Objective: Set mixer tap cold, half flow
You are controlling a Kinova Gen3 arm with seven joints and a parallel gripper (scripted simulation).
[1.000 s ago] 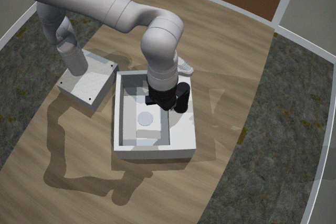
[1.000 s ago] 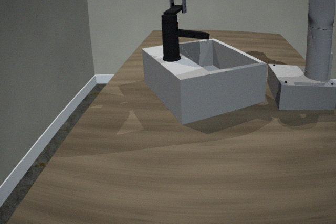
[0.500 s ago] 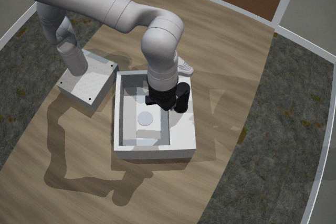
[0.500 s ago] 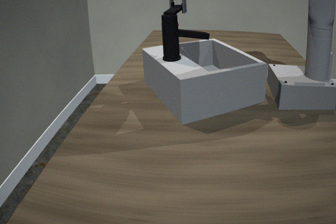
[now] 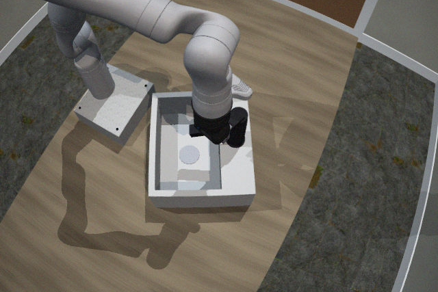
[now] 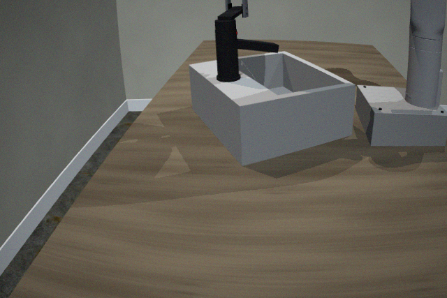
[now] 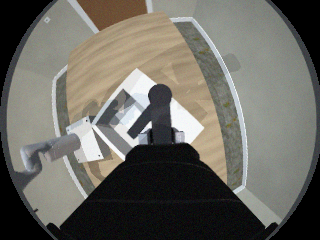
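Right now my hand is 10 mm short of the black lever and 30 mm to the right of it. Round my hand: black mixer tap (10 mm ahead, 50 mm to the left, 50 mm below); then white sink (80 mm behind, 10 mm to the left, 240 mm below).
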